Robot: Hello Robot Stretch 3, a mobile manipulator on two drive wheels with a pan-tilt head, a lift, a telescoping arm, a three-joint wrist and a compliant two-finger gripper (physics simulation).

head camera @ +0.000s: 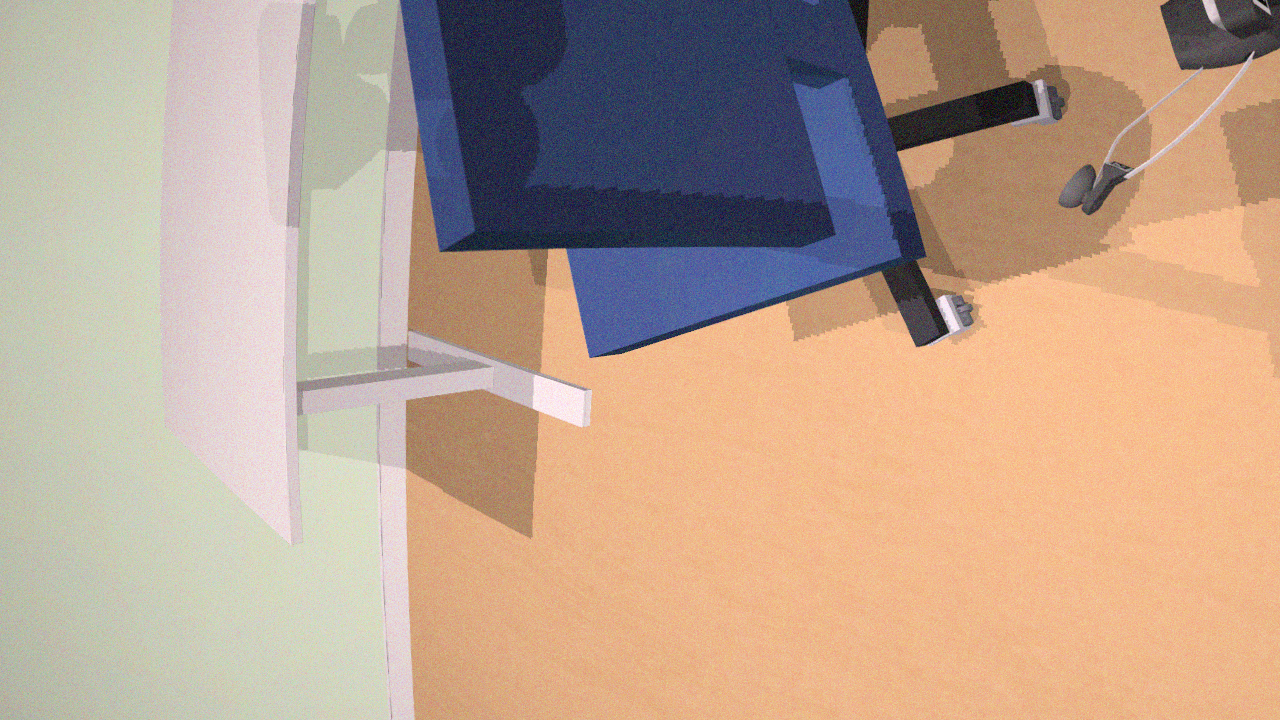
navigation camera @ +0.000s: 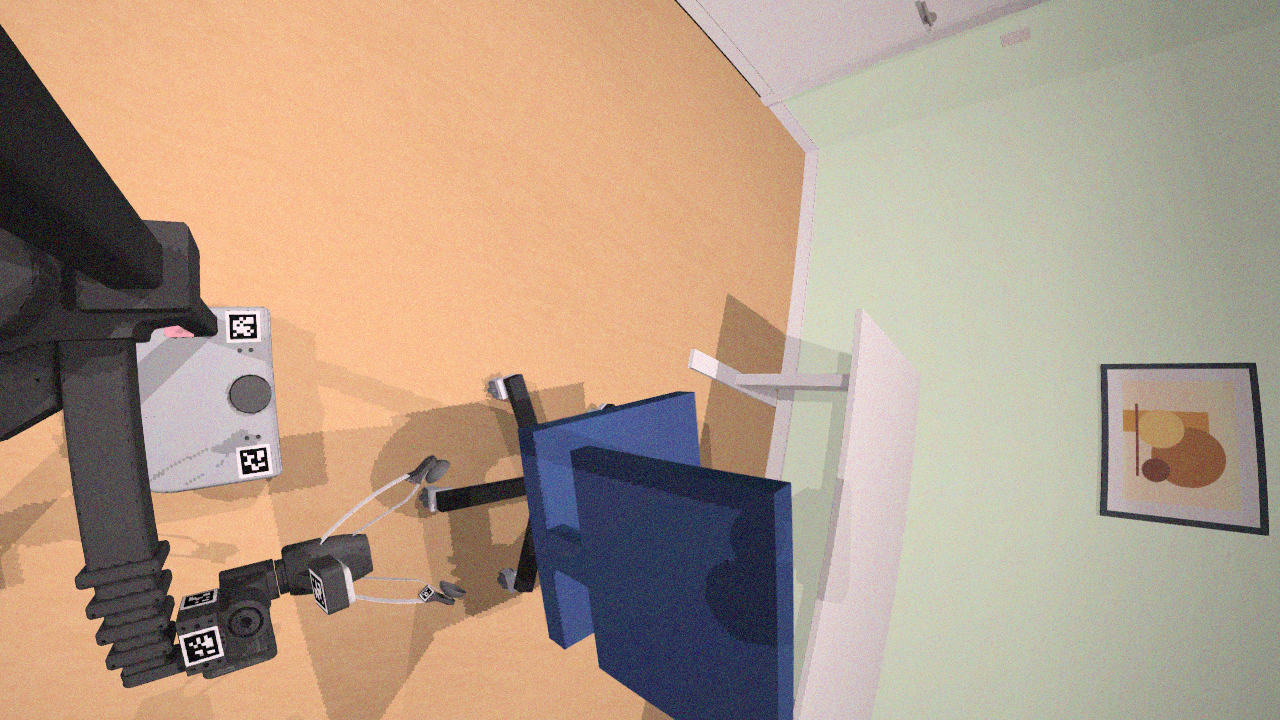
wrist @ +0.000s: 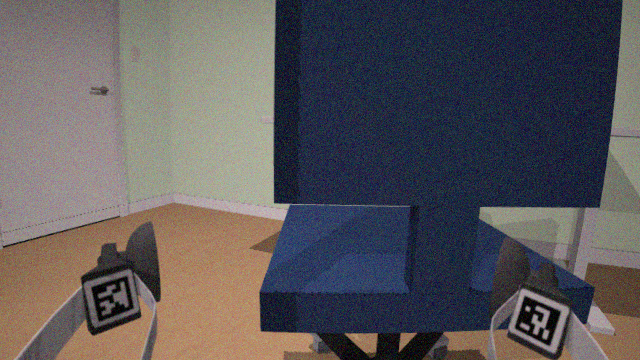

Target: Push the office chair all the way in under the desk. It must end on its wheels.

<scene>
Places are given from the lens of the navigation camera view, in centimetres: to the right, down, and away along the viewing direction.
my gripper (navigation camera: 456,528): -26, 24, 62
blue office chair (navigation camera: 684,574): 6, 30, 62
framed picture (navigation camera: 1182,443): 181, 28, 118
The marked spots on the blue office chair and the framed picture are 184 cm apart.
</scene>
